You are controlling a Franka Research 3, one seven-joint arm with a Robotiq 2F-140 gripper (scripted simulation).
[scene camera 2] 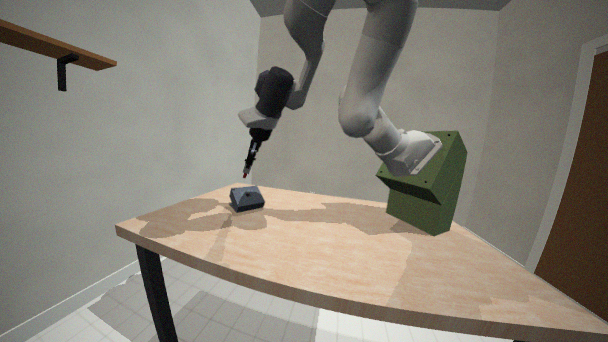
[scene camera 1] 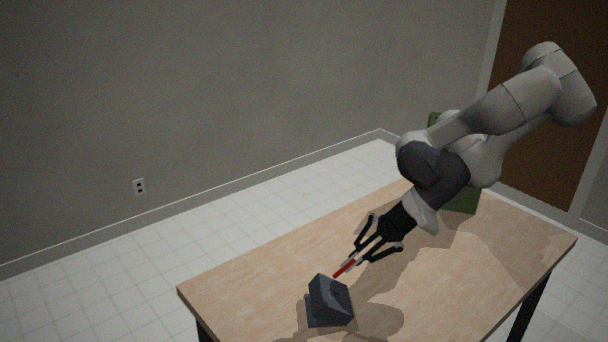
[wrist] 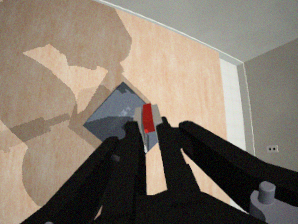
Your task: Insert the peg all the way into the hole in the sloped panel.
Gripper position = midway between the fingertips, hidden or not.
Note:
I see my gripper point(scene camera 1: 344, 268).
My gripper also shows in the wrist view point(wrist: 148, 116).

